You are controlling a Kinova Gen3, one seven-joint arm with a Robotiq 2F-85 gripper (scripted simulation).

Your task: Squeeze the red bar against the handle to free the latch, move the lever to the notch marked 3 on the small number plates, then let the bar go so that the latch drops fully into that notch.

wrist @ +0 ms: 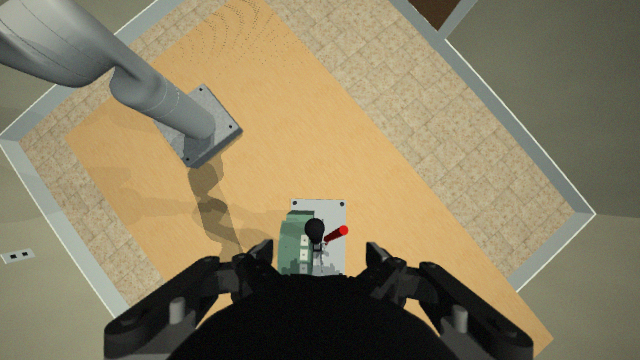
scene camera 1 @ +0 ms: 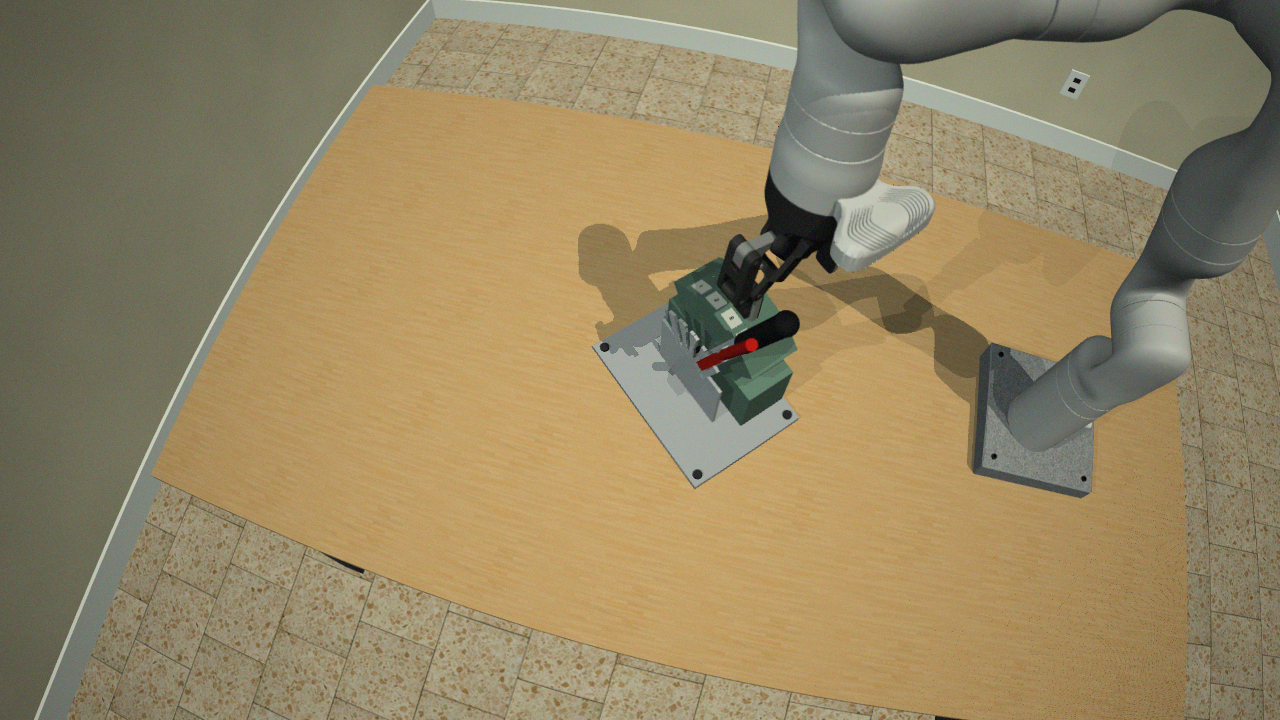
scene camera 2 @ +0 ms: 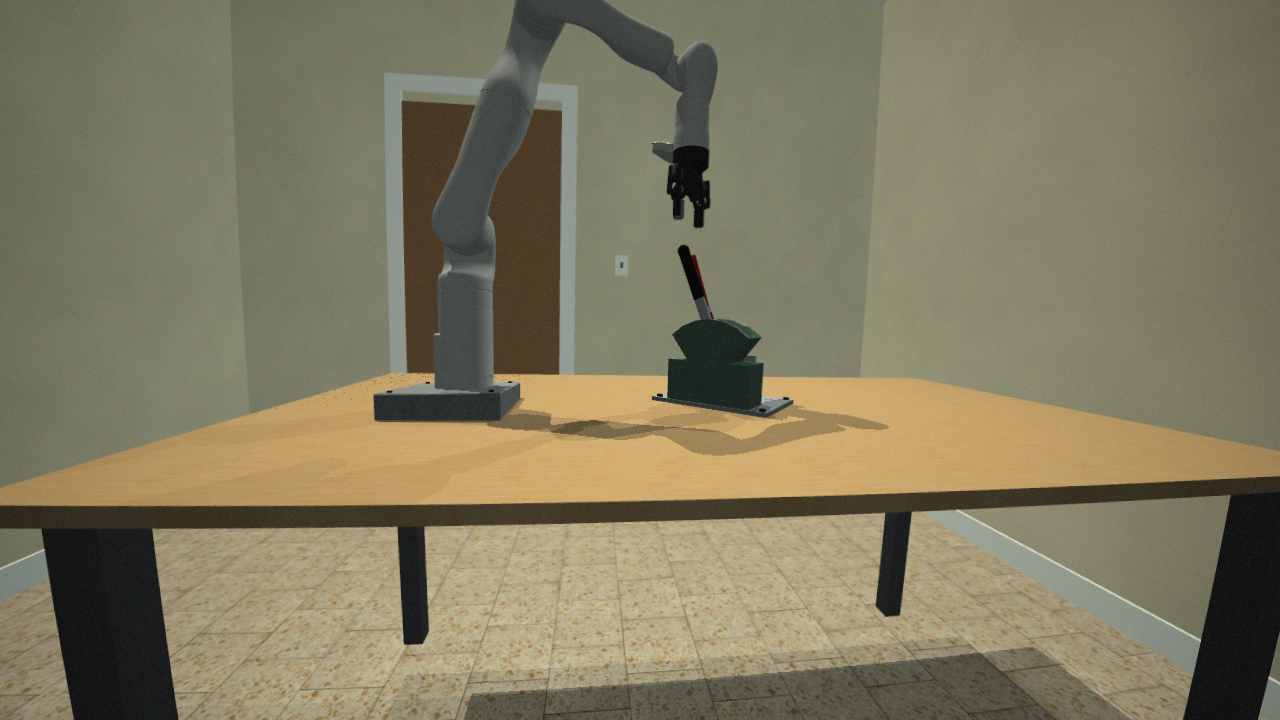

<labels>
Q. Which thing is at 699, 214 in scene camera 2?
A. My gripper.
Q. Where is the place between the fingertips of my gripper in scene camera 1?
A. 787, 287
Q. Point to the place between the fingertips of my gripper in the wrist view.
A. At 319, 251
</labels>
